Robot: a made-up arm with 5 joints.
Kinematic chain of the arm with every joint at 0, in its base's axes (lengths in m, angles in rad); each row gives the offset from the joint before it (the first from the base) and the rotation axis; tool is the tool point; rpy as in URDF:
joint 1: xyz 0.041 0 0.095 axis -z
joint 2: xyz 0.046 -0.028 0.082 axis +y
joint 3: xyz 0.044 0 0.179 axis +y
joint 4: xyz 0.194 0 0.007 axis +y
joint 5: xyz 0.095 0.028 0 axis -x
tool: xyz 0 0 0 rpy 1.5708 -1.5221 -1.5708
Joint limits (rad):
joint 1: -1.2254..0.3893
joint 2: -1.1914..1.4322
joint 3: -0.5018..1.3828
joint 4: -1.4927..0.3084
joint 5: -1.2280..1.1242
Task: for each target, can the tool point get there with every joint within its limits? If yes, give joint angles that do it. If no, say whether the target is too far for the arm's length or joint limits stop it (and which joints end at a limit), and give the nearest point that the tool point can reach.
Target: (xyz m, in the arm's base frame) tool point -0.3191 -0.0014 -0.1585
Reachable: no: joint limits stop it (at a limit: joint 2) | nearest point 0.0157 -0.0001 0.0213 | short by 0.380 m
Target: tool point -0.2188 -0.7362 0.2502
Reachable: no: too far | nearest point -0.0367 -0.2160 0.4717 | short by 0.594 m
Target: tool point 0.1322 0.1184 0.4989
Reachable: yes | joints -0.9144 -0.9030 0.4340 -0.5855 -0.9320
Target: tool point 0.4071 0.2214 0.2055
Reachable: yes | joints -0.5439 0.4443 0.0364 -0.1511 -0.8216
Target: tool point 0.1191 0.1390 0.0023
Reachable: yes | joints -1.0589 0.7560 1.1939 -0.6335 0.2859
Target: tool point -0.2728 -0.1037 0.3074
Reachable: no: joint limits stop it (at a limit: joint 2, joint 3, joint 4) | nearest point -0.1769 -0.0720 0.4717 | short by 0.193 m
